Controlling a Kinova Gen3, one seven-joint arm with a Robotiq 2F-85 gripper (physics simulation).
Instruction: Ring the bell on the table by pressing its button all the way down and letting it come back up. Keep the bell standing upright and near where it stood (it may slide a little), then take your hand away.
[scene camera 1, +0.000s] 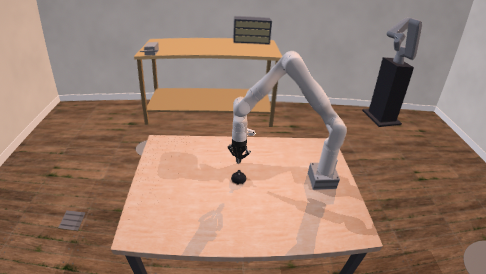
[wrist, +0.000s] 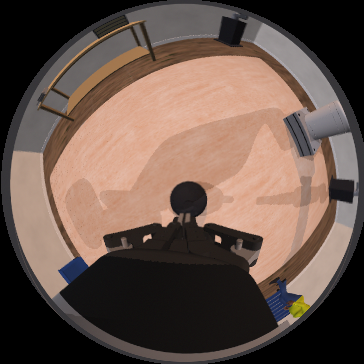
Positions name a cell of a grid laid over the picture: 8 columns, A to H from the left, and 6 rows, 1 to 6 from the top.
In view: my gripper (wrist: E4) and a bell (wrist: E4).
